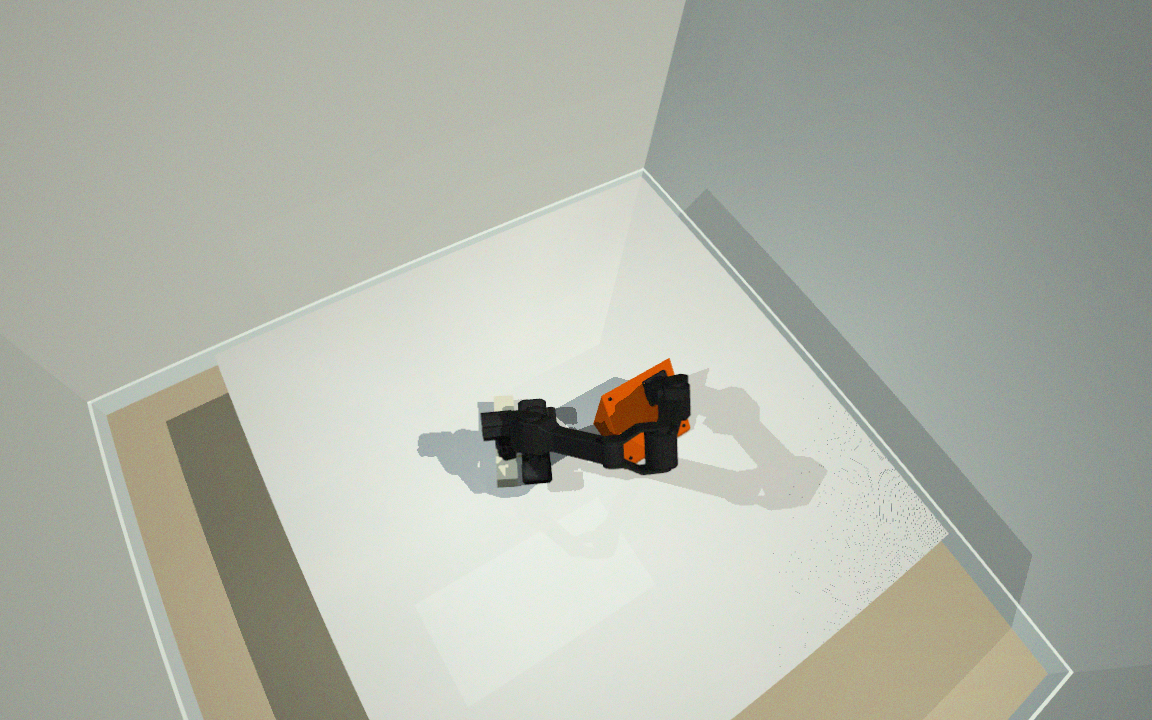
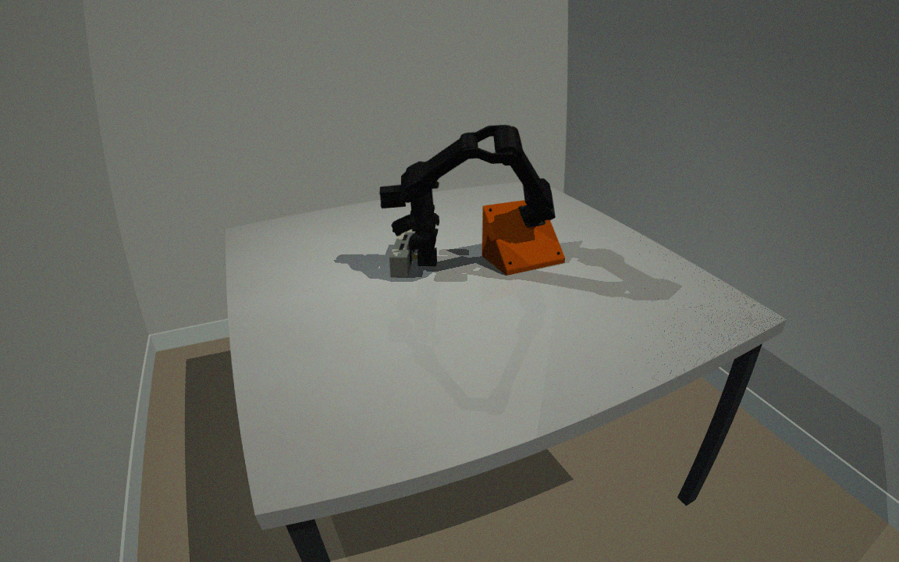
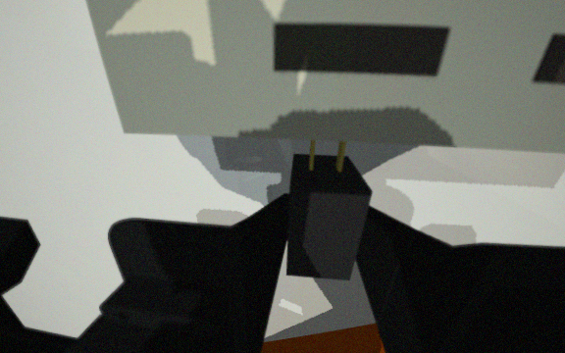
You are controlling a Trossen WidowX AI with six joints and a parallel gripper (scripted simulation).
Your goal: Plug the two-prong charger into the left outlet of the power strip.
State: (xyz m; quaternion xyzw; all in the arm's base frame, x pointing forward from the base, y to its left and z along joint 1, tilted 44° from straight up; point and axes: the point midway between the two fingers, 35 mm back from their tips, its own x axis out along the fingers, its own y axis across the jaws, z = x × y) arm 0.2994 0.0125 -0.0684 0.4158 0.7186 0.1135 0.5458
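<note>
The dark grey charger lies 20 mm ahead of my gripper tip, 10 mm to the right of it and 10 mm above it.
</note>
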